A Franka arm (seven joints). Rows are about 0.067 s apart.
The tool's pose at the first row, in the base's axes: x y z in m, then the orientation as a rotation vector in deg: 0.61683 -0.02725 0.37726 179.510 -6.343 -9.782
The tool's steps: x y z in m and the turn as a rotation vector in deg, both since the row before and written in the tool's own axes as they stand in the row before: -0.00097 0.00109 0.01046 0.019 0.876 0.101; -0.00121 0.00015 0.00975 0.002 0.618 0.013; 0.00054 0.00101 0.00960 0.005 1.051 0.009; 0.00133 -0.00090 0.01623 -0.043 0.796 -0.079; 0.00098 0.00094 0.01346 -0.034 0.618 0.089
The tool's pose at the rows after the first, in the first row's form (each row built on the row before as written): 0.61466 -0.02825 0.36697 179.557 -6.501 -8.407; 0.61254 -0.02830 0.35738 179.578 -6.520 -7.438; 0.61221 -0.02934 0.34777 179.605 -6.531 -5.789; 0.61255 -0.02855 0.33148 179.576 -6.400 -4.542; 0.61278 -0.02959 0.31799 179.535 -6.534 -3.574
